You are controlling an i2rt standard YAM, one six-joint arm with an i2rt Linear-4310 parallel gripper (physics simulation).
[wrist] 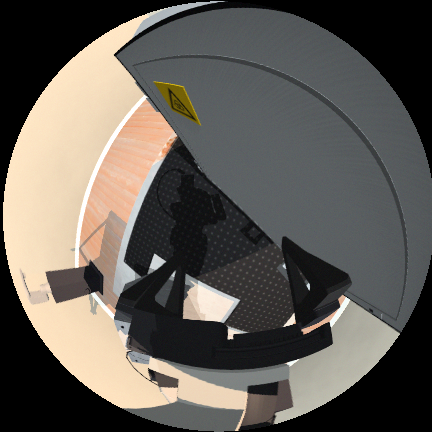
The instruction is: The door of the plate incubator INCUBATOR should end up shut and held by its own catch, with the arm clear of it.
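The incubator's door (300,150) shows as a large dark grey panel filling the upper right of the wrist view, with a yellow warning label (189,106) near its left corner. Its lower left edge runs diagonally down to the right. My gripper (230,249) is open, with nothing between its two black fingers. The right finger overlaps the door's lower edge in the view; I cannot tell whether it touches. The catch and the gap between door and housing are not visible.
A dark dotted table top (235,260) lies beyond the fingers, with the arm's shadow on it. A pale, light-edged panel (215,297) shows between and below the fingers. Wooden flooring (117,165) shows at left, and a brown box-shaped part (67,284) at far left.
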